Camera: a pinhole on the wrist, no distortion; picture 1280 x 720 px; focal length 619.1 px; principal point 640.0 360.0 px. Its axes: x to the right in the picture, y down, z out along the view. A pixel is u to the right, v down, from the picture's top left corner.
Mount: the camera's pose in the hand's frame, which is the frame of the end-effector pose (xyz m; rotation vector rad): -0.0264 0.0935 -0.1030 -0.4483 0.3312 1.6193
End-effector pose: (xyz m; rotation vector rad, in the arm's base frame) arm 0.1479 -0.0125 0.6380 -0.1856 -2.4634 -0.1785
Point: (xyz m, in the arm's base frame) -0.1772 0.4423 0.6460
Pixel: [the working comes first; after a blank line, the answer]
In the camera's frame: 0.0625 -0.3703 0.4360

outside the picture
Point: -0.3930 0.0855 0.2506
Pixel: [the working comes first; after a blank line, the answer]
In the camera's frame: -0.4780 -0.2380 0.5796

129 106
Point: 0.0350 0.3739 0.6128
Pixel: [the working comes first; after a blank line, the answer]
In the camera's frame: 0.1006 -0.1709 0.3380

824 47
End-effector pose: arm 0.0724 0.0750 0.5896 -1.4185 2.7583 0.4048
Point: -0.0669 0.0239 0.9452
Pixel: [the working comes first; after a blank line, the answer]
In the camera's frame: 0.1666 -0.0973 -0.1864

behind the camera
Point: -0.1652 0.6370 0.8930
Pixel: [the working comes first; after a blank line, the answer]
In the camera's frame: 0.4545 0.2742 0.2227

outside the picture
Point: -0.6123 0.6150 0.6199
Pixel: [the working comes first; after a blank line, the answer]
In the camera's frame: 0.5403 -0.0835 0.5964

1201 273
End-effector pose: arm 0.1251 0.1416 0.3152 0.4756 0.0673 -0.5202
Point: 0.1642 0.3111 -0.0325
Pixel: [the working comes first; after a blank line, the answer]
In the camera's frame: 0.0524 -0.0210 -0.2976

behind the camera
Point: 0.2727 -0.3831 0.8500
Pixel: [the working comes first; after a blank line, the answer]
In the camera's frame: -0.5740 -0.3203 0.5916

39 25
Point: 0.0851 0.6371 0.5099
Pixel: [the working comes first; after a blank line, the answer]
In the camera's frame: 0.2957 0.2341 0.2339

outside the picture
